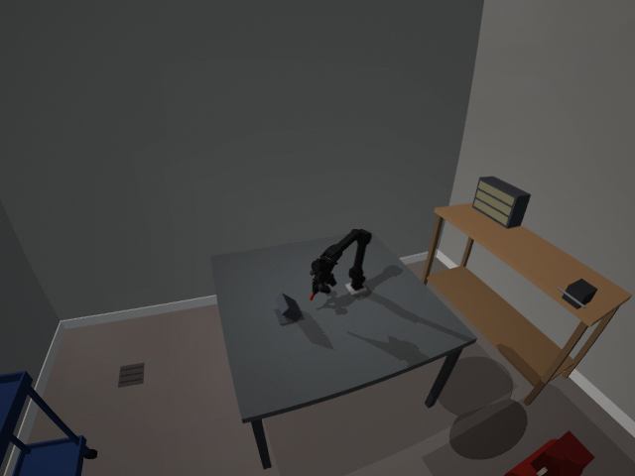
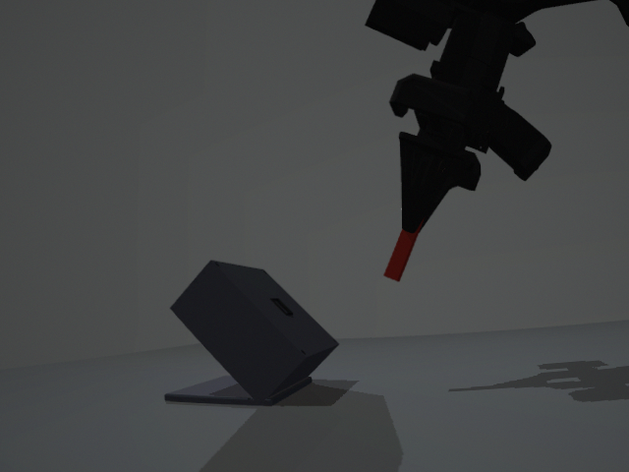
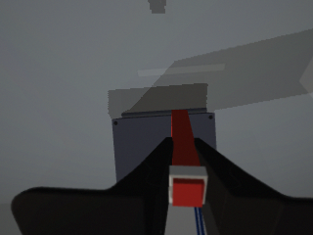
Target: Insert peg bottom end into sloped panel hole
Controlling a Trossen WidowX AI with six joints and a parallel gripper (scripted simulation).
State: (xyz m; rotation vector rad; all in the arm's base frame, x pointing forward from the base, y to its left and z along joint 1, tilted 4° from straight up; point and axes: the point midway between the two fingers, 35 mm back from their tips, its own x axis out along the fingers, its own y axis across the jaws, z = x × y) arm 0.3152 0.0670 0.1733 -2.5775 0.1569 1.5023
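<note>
Right now my gripper tip is 130 mm short of the sloped grey panel, 30 mm to the left of it and 80 mm above it. From my gripper tip the other things lie so: thin base plate: 150 mm ahead, 30 mm to the right, 130 mm below; red square peg: 10 mm behind, 10 mm above.
</note>
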